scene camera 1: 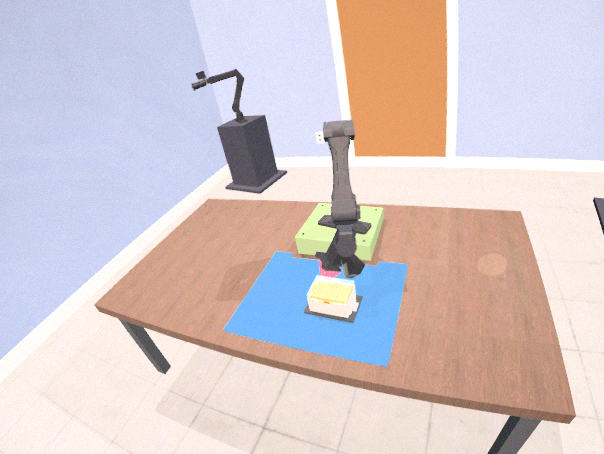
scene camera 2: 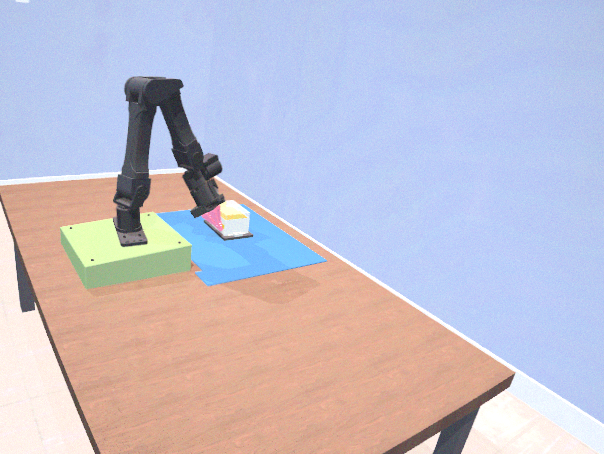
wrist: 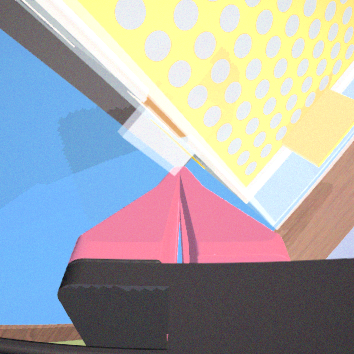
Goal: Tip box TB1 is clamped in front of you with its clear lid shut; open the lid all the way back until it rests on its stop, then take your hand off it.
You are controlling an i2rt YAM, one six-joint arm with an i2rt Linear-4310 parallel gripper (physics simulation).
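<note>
Tip box TB1 is a white box with a yellow, holed tip rack inside. Its clear lid lies over the rack and looks shut. A translucent tab sticks out from the box's near side in the wrist view. My gripper is shut and empty, its pink fingertips together on the arm's side of the box. In the wrist view the tips meet the tab's outer corner; whether they touch it I cannot tell. The box partly hides them in scene camera 1.
The box stands on a dark base plate on a blue mat. The arm's green base block stands behind the mat on the wooden table.
</note>
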